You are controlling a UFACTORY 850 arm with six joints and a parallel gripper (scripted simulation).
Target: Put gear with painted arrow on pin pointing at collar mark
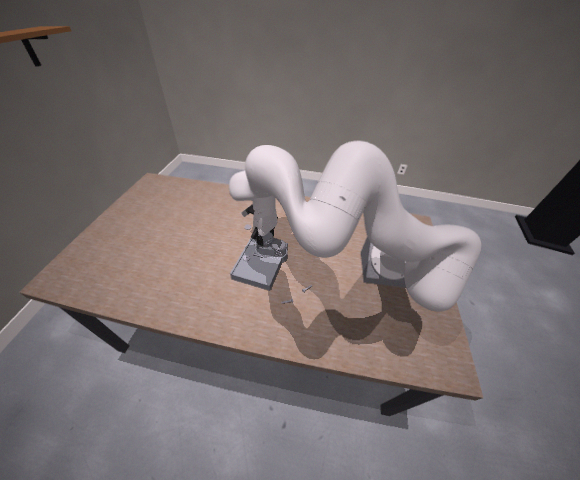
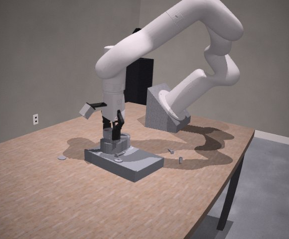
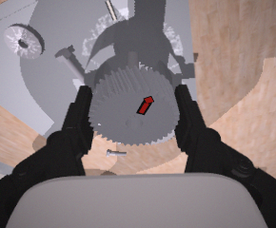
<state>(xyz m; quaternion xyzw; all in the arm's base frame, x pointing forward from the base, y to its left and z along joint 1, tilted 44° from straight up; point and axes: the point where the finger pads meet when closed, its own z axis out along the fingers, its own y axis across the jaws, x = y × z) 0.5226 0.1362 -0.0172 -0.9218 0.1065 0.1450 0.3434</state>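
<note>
The grey toothed gear lies right at my hand. Also, from my hand: bolt: 20 mm ahead, 60 mm to the left, 60 mm below; then washer: 50 mm ahead, 90 mm to the left, 70 mm below.
</note>
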